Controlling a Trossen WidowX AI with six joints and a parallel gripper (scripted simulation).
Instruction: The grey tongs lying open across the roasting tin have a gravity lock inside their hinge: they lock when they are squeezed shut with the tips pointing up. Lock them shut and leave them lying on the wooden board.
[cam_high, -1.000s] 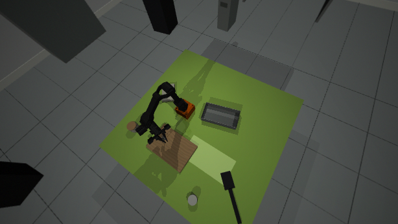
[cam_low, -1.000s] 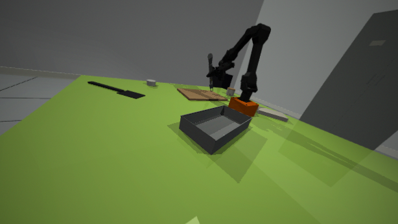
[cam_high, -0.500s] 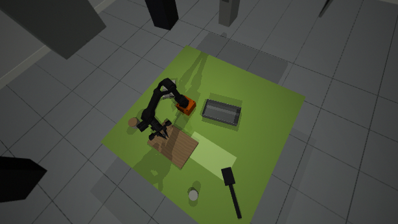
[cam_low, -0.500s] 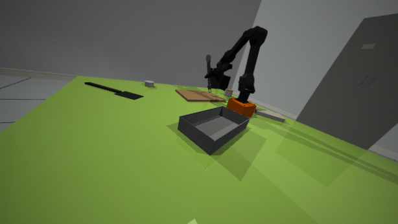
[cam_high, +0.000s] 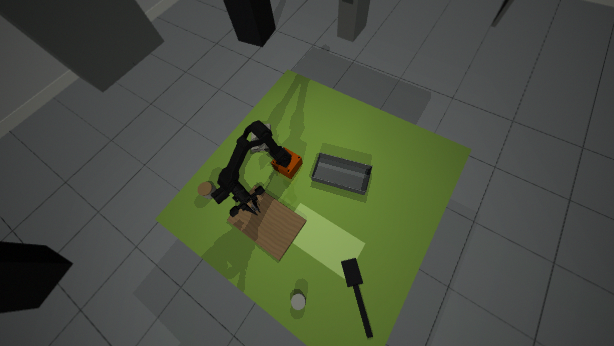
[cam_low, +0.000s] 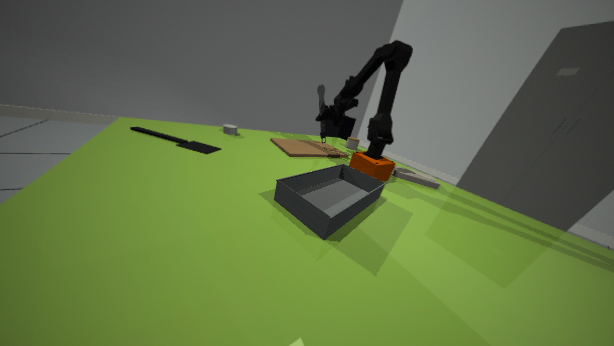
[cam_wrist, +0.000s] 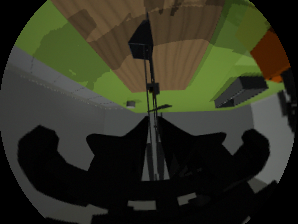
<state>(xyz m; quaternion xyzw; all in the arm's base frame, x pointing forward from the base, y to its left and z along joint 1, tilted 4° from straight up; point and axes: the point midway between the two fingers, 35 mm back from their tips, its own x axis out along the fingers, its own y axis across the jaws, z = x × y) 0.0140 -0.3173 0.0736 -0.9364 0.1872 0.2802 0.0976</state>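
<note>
Right now my gripper tip is 140 mm above the wooden board. Round my gripper tip: flat block: 280 mm behind, 440 mm to the left, 140 mm below; then brown-topped cylinder: 380 mm behind, 10 mm to the left, 120 mm below; then roasting tin: 270 mm ahead, 400 mm to the left, 130 mm below.
</note>
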